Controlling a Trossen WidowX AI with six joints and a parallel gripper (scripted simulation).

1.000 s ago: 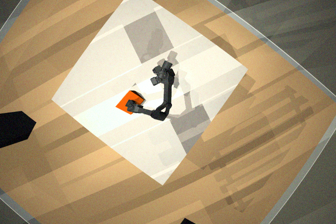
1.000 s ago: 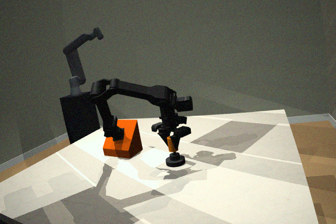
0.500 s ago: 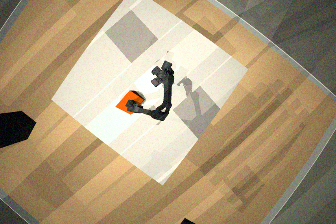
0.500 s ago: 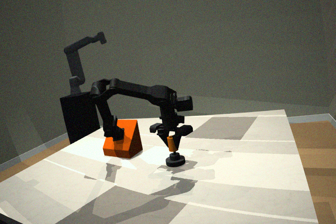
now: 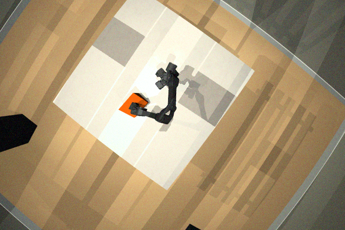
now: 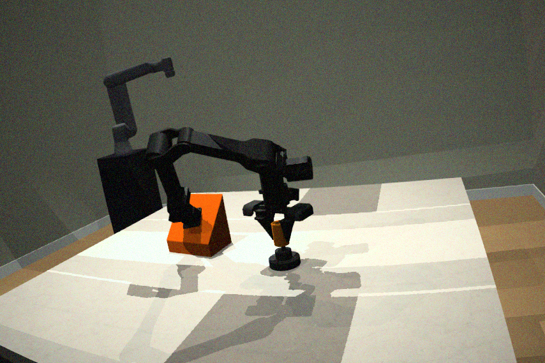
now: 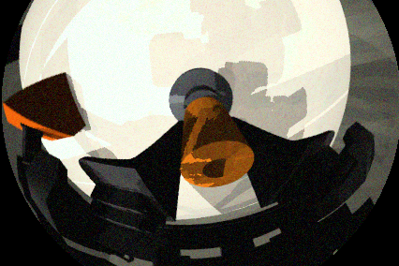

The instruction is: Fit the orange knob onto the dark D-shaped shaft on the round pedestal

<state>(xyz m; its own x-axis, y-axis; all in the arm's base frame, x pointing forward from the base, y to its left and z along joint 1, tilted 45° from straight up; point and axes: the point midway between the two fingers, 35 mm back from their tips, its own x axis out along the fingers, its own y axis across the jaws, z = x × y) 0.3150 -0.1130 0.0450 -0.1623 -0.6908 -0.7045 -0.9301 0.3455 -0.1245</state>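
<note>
My gripper tip is now 2 cm below the orange knob. From my gripper tip the other things lie so: round dark pedestal: 4 cm below.
</note>
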